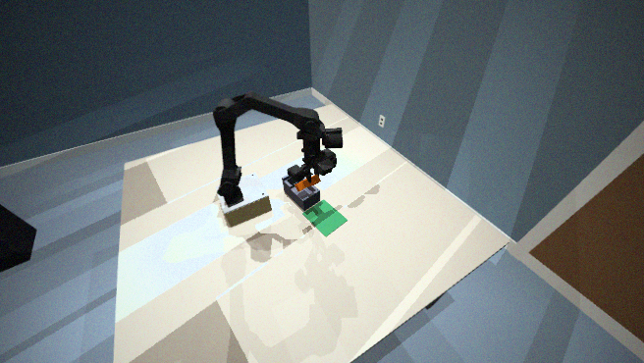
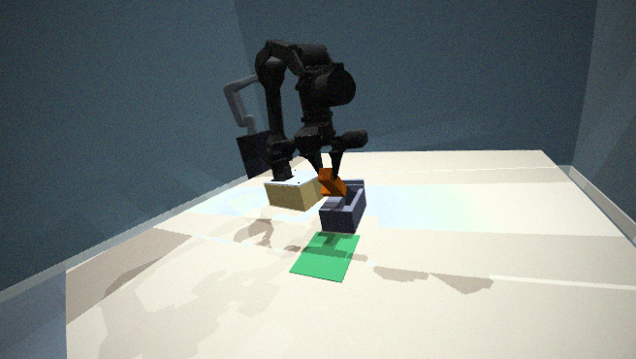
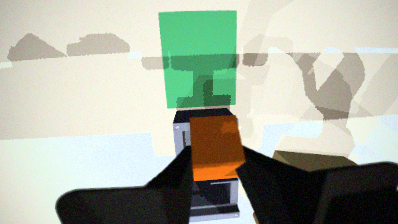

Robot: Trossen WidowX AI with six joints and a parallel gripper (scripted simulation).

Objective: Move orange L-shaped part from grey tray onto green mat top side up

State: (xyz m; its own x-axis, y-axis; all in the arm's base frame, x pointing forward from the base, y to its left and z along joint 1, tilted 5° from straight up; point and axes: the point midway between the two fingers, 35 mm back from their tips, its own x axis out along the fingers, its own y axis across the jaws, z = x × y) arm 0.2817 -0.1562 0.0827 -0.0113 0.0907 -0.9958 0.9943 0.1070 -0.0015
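The green mat lies 17 cm below my gripper tip and 7 cm to the right of it. Round my gripper tip: orange L-shaped part 3 cm to the left, 3 cm below, 2 cm behind.
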